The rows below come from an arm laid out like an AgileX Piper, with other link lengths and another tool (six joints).
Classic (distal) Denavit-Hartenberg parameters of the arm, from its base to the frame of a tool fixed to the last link. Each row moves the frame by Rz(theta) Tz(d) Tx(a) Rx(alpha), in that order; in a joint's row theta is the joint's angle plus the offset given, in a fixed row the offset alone. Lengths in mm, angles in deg.
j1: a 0; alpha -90; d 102.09; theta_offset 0
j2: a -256.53; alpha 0; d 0; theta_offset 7.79
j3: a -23.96; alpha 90; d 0; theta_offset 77.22
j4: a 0; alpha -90; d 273.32; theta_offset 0
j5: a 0; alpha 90; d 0; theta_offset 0
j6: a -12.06; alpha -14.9; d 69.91; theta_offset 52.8
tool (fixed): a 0; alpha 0; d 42.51; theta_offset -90
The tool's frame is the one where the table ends.
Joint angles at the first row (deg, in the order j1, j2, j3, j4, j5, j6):
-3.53 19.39 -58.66 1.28 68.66 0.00
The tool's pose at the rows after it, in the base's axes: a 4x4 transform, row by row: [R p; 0 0 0 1], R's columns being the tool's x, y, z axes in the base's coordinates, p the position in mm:
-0.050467, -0.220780, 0.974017, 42.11; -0.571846, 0.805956, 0.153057, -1.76; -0.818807, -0.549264, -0.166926, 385.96; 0, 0, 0, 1
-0.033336, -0.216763, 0.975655, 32.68; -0.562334, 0.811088, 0.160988, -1.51; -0.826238, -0.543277, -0.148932, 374.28; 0, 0, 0, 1
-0.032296, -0.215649, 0.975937, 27.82; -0.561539, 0.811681, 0.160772, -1.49; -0.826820, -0.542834, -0.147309, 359.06; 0, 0, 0, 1
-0.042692, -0.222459, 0.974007, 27.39; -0.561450, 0.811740, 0.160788, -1.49; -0.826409, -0.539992, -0.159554, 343.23; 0, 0, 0, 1
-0.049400, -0.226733, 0.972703, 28.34; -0.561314, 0.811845, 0.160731, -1.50; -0.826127, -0.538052, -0.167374, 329.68; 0, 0, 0, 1
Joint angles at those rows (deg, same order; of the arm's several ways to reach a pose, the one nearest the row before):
-1.19 14.15 -55.57 1.25 68.25 0.00
-0.49 10.23 -52.68 1.17 68.33 0.80
-0.49 6.59 -49.13 1.17 68.33 0.86
-0.49 3.76 -45.58 1.17 68.33 0.86
-0.49 1.44 -42.44 1.17 67.98 0.86

